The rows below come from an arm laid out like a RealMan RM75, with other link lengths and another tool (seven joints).
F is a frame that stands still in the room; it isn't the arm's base.
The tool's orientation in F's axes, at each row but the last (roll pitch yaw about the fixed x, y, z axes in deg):
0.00 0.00 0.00
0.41 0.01 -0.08
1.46 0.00 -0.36
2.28 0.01 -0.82
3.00 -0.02 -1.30
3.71 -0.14 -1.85
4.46 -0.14 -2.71
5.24 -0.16 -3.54
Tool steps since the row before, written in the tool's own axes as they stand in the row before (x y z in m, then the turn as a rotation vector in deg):
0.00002 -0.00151 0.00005 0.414 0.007 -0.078
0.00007 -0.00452 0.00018 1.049 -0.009 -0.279
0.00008 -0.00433 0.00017 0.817 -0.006 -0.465
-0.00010 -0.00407 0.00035 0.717 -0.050 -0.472
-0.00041 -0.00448 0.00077 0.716 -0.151 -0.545
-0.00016 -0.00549 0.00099 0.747 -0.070 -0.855
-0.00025 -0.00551 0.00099 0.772 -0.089 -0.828
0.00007 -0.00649 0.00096 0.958 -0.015 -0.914
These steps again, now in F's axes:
0.00002 -0.00151 0.00005 0.414 0.007 -0.078
0.00006 -0.00452 0.00015 1.049 -0.008 -0.279
0.00005 -0.00433 0.00006 0.817 0.001 -0.465
-0.00016 -0.00408 0.00019 0.716 -0.041 -0.474
-0.00051 -0.00450 0.00053 0.713 -0.138 -0.552
-0.00034 -0.00553 0.00063 0.748 -0.039 -0.856
-0.00051 -0.00555 0.00056 0.772 -0.061 -0.831
-0.00034 -0.00654 0.00036 0.963 0.009 -0.909

